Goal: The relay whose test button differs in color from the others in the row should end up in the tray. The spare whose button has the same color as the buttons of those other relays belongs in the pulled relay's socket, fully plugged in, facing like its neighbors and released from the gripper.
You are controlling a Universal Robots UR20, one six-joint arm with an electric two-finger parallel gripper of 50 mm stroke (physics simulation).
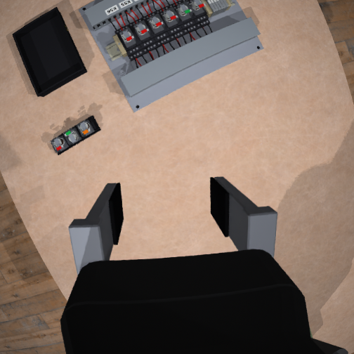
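Note:
My gripper (166, 198) is open and empty, high above the table. At the top, a row of relays sits in sockets on a grey panel. The relay with the green button (186, 11) is second from the right end; the other relays in the row, such as this red-button relay (157, 22), show red buttons. Three spares stand in a black holder at the left: a red-button spare (58, 144), a green-button spare (73, 136) and an orange-button spare (85, 127). The empty black tray (50, 52) lies at the upper left. The panel's top edge is cut off.
A grey wire duct (192, 57) runs along the near side of the relay row on the panel (142, 101). Red and black wires run on both sides of the row. Beige end blocks (115, 50) flank it. The table (165, 140) edge shows at left and right, with wooden floor beyond.

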